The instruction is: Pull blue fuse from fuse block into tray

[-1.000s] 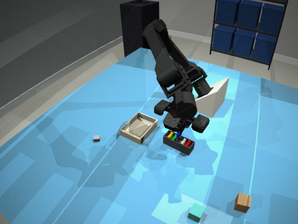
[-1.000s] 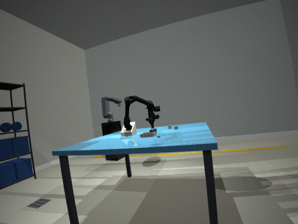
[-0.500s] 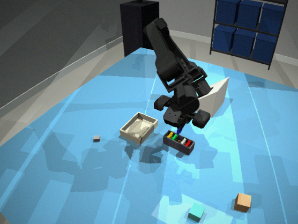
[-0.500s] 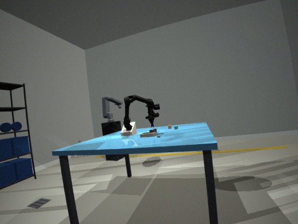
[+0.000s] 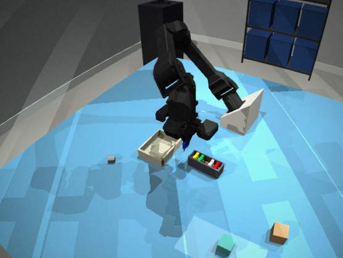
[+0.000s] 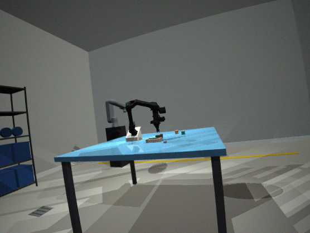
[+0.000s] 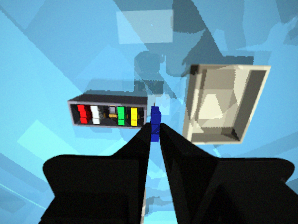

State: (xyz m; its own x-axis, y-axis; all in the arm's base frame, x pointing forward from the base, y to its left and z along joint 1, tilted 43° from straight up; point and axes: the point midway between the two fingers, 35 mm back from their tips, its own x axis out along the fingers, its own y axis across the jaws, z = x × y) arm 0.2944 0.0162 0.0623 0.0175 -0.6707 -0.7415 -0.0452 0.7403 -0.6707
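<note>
Right now my gripper tip is 110 mm to the left of the cream tray and 90 mm above it. The rest, counted from my gripper tip: green fuse (70 mm below, 50 mm to the left, 20 mm behind); blue fuse (10 mm below); yellow fuse (70 mm below, 30 mm to the left, 20 mm behind).
</note>
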